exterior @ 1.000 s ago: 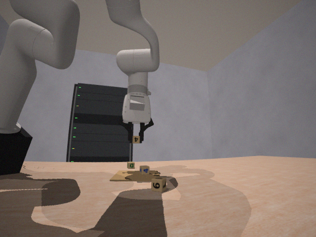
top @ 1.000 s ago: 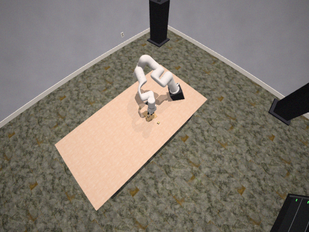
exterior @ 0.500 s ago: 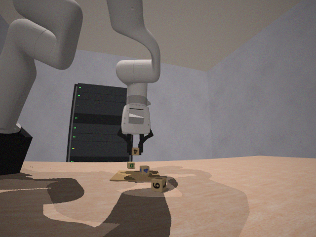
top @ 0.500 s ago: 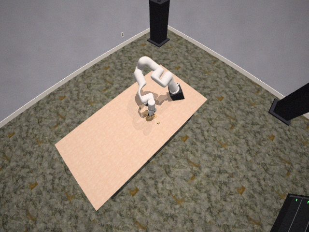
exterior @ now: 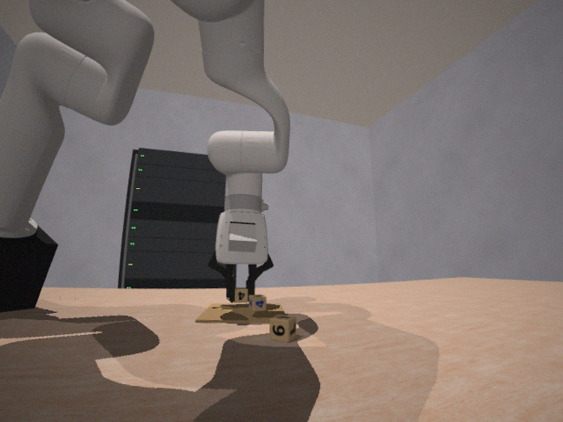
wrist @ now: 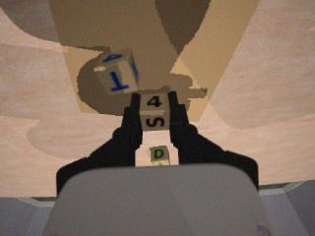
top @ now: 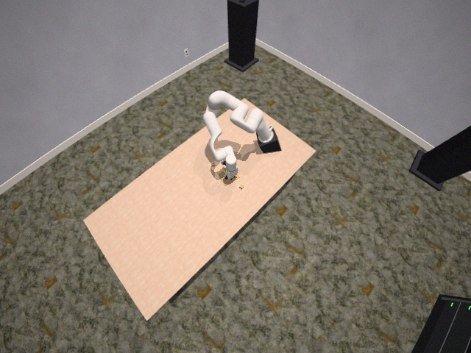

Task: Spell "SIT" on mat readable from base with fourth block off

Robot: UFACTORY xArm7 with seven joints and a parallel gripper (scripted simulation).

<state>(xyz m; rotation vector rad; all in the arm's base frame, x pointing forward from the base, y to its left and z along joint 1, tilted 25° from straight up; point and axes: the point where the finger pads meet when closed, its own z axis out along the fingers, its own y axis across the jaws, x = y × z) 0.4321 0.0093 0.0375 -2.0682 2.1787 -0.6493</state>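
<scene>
The tan mat is 40 mm to the right of my hand and 30 mm below it. Round my hand: wooden block: 110 mm to the left, 20 mm below, 10 mm ahead.
</scene>
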